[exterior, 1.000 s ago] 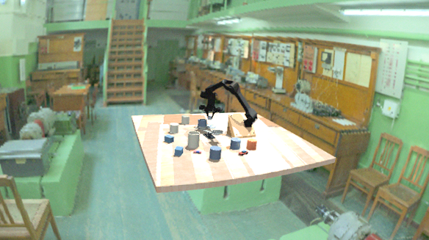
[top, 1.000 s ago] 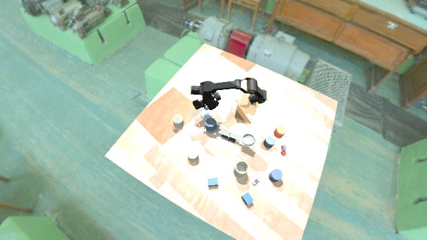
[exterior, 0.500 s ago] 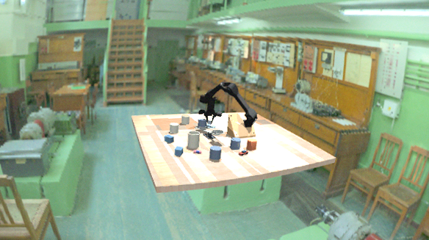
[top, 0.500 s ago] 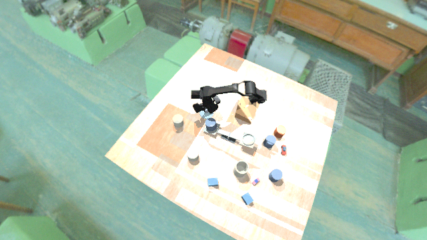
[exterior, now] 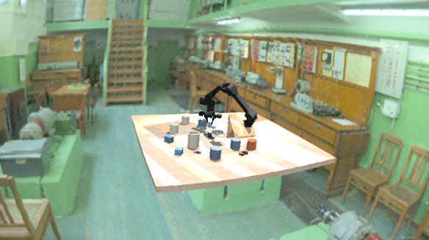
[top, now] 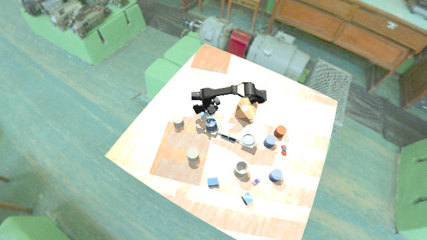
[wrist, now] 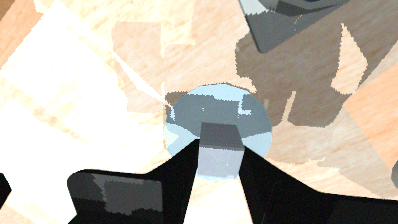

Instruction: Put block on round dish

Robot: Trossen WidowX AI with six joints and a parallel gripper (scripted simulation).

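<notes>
The round dish lies 10 mm below my gripper tip. From my gripper tip the other things lie so: orange cylinder: 90 mm behind, 540 mm to the left, 20 mm above; beige cup: 290 mm ahead, 380 mm to the left, 30 mm above; balance beam: 100 mm ahead, 220 mm to the left, 20 mm above.
</notes>
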